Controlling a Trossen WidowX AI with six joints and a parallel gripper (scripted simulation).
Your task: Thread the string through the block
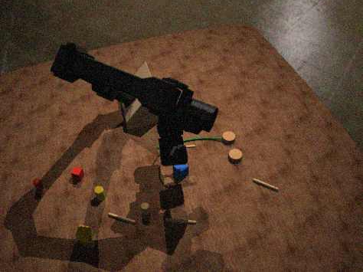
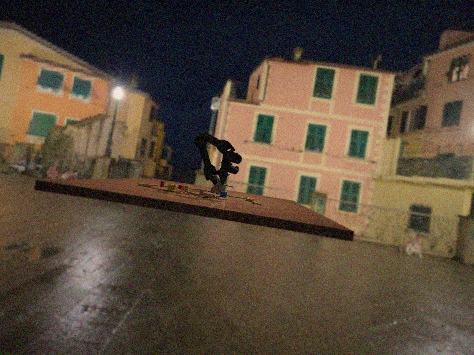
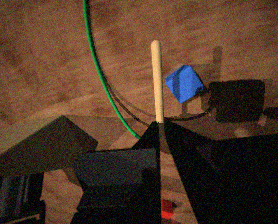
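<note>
The thin wooden stick lies 10 mm to the left of my gripper tip. Round my gripper tip: wooden peg 140 mm ahead, 90 mm to the right, 60 mm below; then yellow cylinder 70 mm ahead, 200 mm to the right, 50 mm below; then blue cube 30 mm ahead, 20 mm to the left, 60 mm below.
</note>
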